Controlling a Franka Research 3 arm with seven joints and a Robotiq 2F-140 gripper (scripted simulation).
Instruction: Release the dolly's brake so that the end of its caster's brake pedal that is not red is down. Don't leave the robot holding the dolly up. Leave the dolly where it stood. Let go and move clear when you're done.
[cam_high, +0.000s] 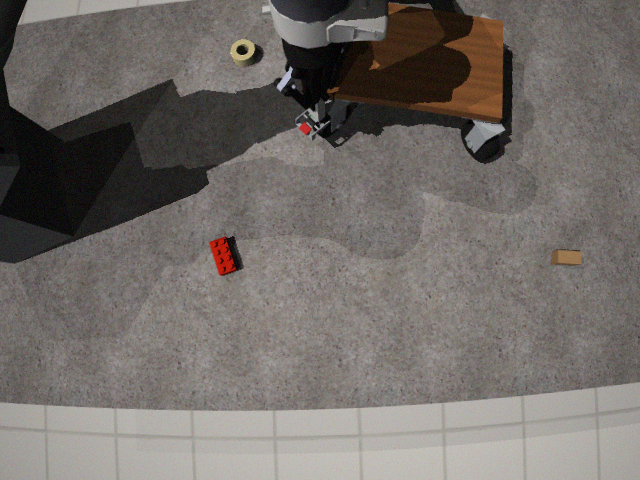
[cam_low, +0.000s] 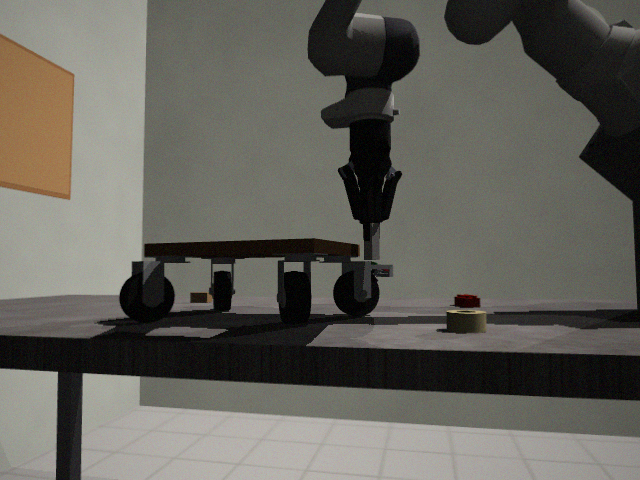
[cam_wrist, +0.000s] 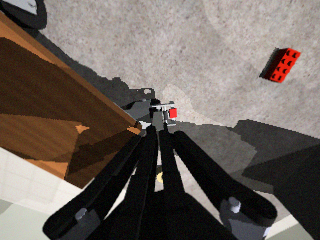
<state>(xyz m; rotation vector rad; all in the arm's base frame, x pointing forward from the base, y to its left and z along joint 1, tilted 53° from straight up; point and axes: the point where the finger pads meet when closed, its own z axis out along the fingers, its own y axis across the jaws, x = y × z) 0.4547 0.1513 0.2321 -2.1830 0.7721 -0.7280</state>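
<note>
My gripper is now 5 cm above the brake pedal and 1 cm to the left of it. Round my hand: red toy brick 28 cm to the right, 12 cm below, 6 cm behind; then tape roll 21 cm behind, 12 cm below, 11 cm to the left; then tan block 53 cm ahead, 12 cm below, 3 cm to the right.
</note>
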